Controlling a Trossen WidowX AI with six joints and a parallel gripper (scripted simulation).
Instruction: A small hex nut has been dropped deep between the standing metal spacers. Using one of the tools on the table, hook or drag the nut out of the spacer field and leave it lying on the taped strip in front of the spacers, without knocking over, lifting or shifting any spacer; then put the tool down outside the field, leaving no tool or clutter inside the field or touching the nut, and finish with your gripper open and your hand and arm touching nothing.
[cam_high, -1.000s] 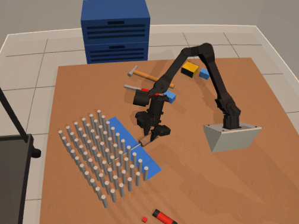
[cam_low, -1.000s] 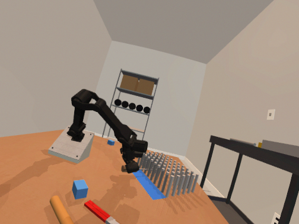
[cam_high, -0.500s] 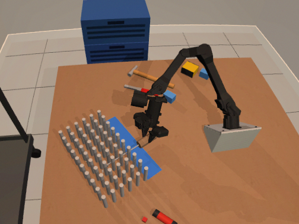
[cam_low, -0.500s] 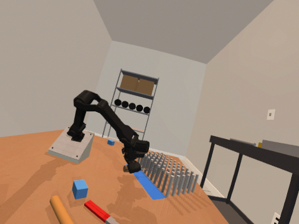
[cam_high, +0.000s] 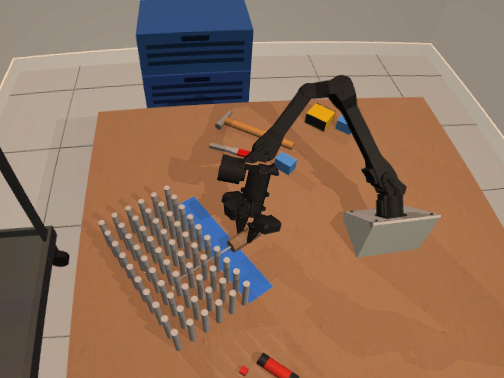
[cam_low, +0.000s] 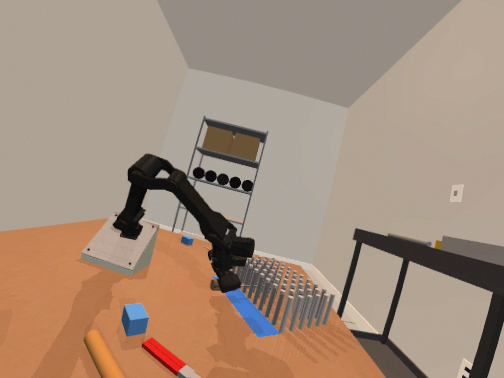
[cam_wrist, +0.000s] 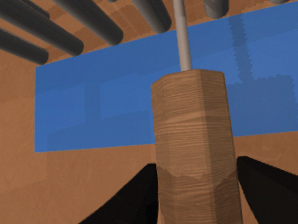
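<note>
Right now my gripper tip is 7 cm short of the blue taped strip, 1 cm to the left of it and 3 cm above it. Round my gripper tip: small red cube 7 cm ahead, 34 cm to the left, 3 cm below; hex nut 21 cm ahead, 10 cm to the left, 3 cm below; rod 9 cm ahead, 4 cm to the left.
</note>
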